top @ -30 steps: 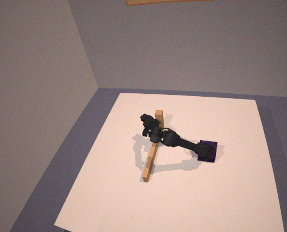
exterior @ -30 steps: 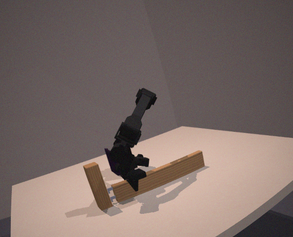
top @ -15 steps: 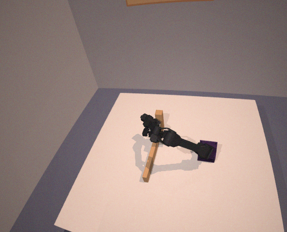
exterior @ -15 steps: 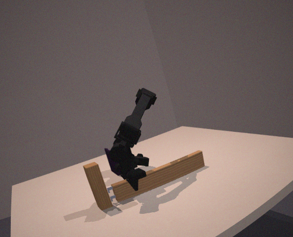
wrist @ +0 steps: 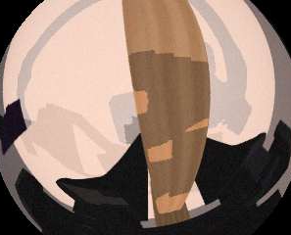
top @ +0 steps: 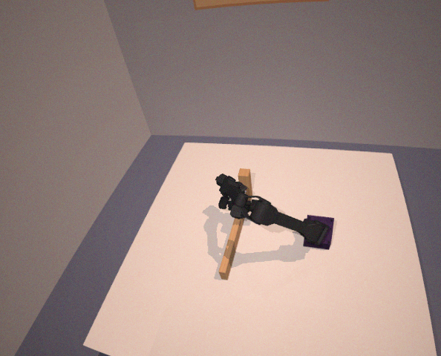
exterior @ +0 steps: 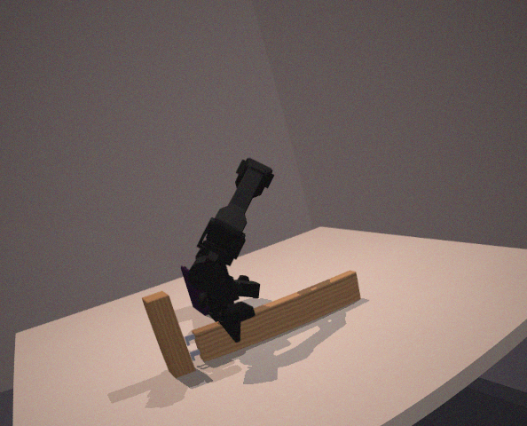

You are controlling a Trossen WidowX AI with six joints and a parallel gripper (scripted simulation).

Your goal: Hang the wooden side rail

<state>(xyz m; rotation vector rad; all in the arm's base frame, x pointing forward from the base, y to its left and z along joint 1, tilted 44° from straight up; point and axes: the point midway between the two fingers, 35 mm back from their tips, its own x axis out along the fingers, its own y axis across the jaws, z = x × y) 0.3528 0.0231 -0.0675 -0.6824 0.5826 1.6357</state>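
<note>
The headboard post is 140 mm to the right of my gripper tip, 60 mm above it and 20 mm ahead of it.
</note>
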